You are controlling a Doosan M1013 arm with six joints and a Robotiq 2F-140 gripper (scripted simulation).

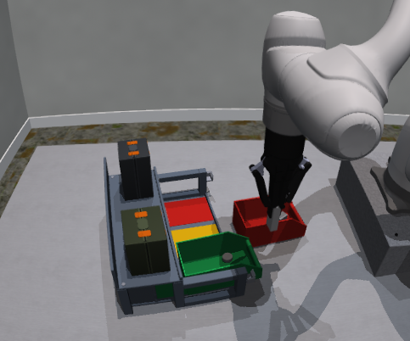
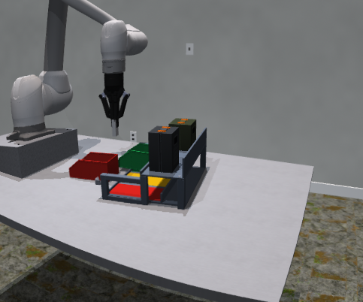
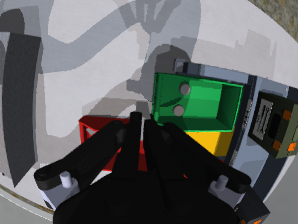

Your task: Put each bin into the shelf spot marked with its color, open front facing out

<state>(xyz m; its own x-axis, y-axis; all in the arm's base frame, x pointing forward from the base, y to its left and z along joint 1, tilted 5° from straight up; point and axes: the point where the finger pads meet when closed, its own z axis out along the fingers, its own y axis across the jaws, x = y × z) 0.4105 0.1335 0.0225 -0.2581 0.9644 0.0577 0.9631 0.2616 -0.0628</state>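
Now: the green bin 110 mm below my hand, 110 mm ahead of it and 30 mm to the left of it. From my hand the other things lie so: red bin (120 mm to the right, 120 mm below, 20 mm behind).
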